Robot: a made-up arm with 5 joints. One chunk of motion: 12 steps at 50 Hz.
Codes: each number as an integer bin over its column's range. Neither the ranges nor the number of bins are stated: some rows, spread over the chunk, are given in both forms.
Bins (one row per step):
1: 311 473 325 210 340
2: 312 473 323 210 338
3: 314 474 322 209 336
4: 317 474 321 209 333
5: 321 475 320 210 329
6: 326 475 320 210 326
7: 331 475 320 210 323
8: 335 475 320 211 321
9: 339 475 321 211 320
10: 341 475 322 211 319
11: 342 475 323 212 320
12: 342 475 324 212 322
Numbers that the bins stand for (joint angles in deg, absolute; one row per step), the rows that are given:
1: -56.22 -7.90 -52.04 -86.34 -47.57
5: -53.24 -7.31 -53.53 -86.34 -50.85
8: -49.06 -7.31 -53.53 -86.04 -53.24
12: -46.97 -7.31 -52.34 -85.74 -52.94
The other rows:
2: -55.92 -7.90 -52.64 -86.34 -48.17
3: -55.32 -7.61 -52.94 -86.64 -48.76
4: -54.43 -7.61 -53.24 -86.64 -49.66
6: -51.74 -7.31 -53.53 -86.34 -51.74
7: -50.25 -7.31 -53.53 -86.34 -52.64
9: -47.87 -7.31 -53.24 -86.04 -53.53
10: -47.27 -7.31 -52.94 -86.04 -53.83
11: -46.97 -7.31 -52.64 -85.74 -53.53

